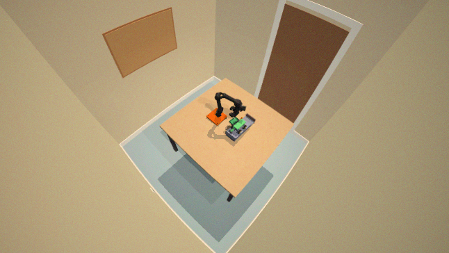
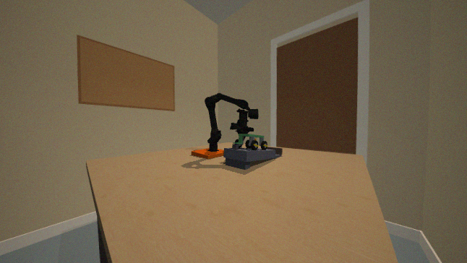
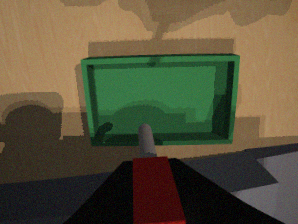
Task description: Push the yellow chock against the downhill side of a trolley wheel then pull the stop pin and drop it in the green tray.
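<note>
My gripper tip is 7 cm short of the yellow chock, 3 cm to the right of it and 2 cm above it. From my gripper tip the other things lie so: red-headed stop pin: right at my gripper tip; trolley: 14 cm ahead, 6 cm to the right, 1 cm above; grey ramp: 14 cm ahead, 5 cm to the right, 6 cm below.
</note>
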